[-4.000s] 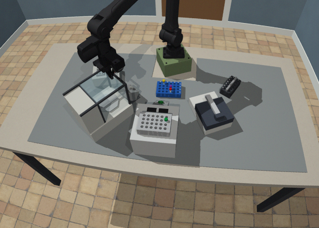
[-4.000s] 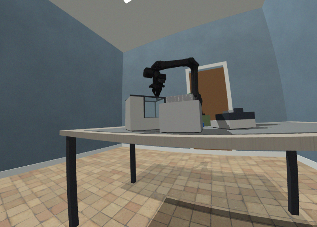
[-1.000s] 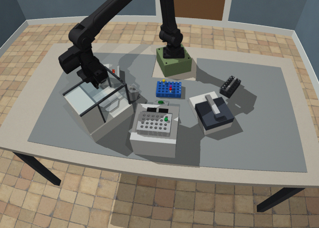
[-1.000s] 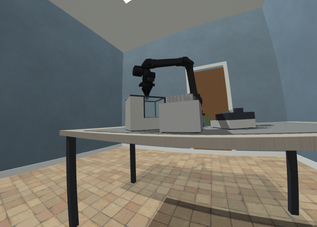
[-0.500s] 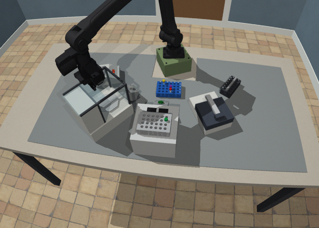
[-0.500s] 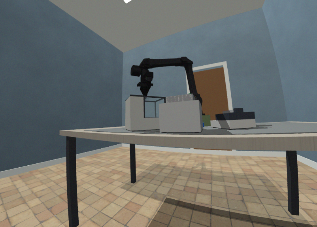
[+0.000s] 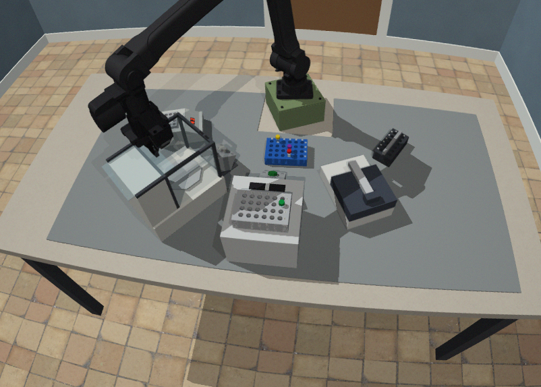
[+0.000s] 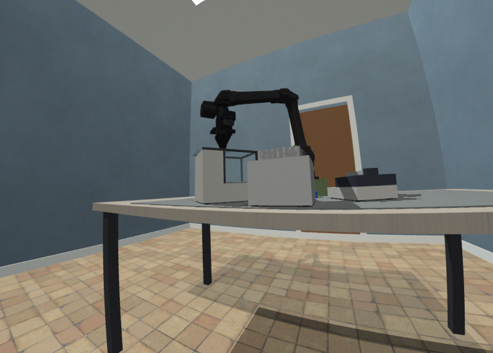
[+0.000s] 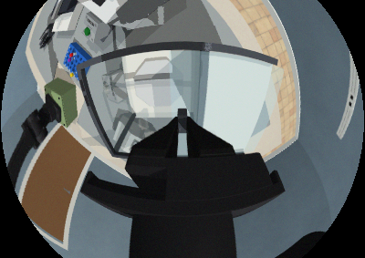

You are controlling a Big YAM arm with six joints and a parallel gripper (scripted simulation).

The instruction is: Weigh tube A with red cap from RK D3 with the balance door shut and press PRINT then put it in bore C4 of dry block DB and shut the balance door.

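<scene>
Right now the blue tube rack RK is 17 cm behind my hand, 33 cm to the left of it and 21 cm below it. From my hand the other things lie so: balance door (2 cm ahead, 2 cm to the right, 1 cm below); then grey well block (13 cm ahead, 27 cm to the left, 7 cm below); then spectrophotometer SP (1 cm behind, 53 cm to the left, 16 cm below).
</scene>
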